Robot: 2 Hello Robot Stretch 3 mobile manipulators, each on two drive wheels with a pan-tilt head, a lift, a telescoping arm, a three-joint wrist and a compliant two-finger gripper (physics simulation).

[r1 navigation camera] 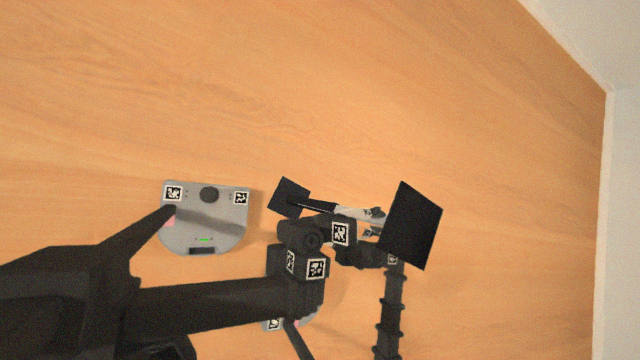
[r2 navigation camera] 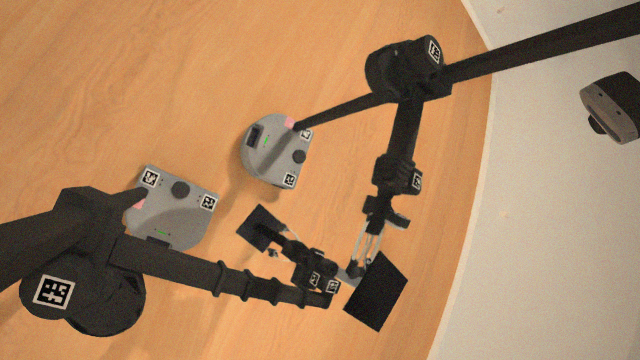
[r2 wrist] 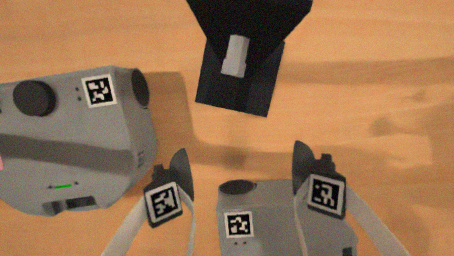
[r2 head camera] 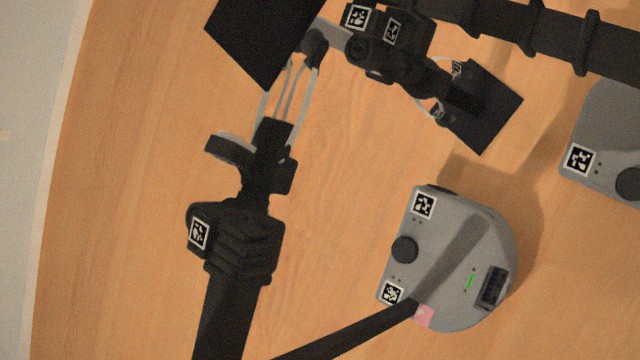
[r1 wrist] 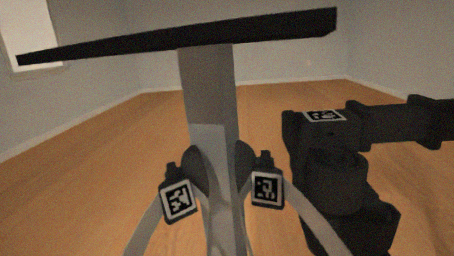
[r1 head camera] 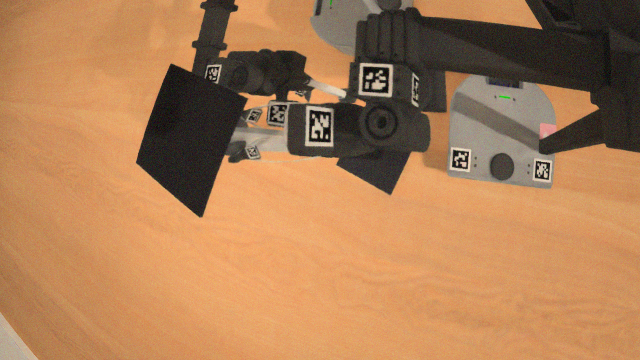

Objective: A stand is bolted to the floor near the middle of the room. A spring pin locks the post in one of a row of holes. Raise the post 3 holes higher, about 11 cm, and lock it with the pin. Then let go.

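Note:
The stand's grey post [r1 head camera: 265, 139] [r1 navigation camera: 350, 212] [r1 wrist: 207, 80] [r2 head camera: 332, 34] carries a black square plate [r1 head camera: 192, 145] [r1 navigation camera: 410, 225] [r1 wrist: 175, 42] [r2 navigation camera: 377, 295] on top. It rises from a black sleeve [r1 navigation camera: 317, 205] over the base plate [r1 head camera: 380, 172] [r1 navigation camera: 285, 195] [r2 head camera: 492, 120]. The r1 gripper [r1 wrist: 218, 167] is shut on the post just below the plate. The r2 gripper [r2 wrist: 242, 169] [r2 head camera: 449, 91] is open, low near the sleeve. A small light grey piece [r2 wrist: 235, 57], perhaps part of the pin, shows ahead of its fingers. Whether the pin sits in a hole cannot be seen.
One robot's grey base [r1 head camera: 500, 130] [r1 navigation camera: 205, 220] [r2 head camera: 445, 255] [r2 navigation camera: 277, 150] stands beside the stand. The other robot's base [r2 navigation camera: 172, 210] is nearby. The r2 arm [r1 wrist: 390, 120] [r2 navigation camera: 250, 285] reaches in close to the r1 gripper. Walls [r1 navigation camera: 620, 200] [r2 navigation camera: 525, 225] bound the floor.

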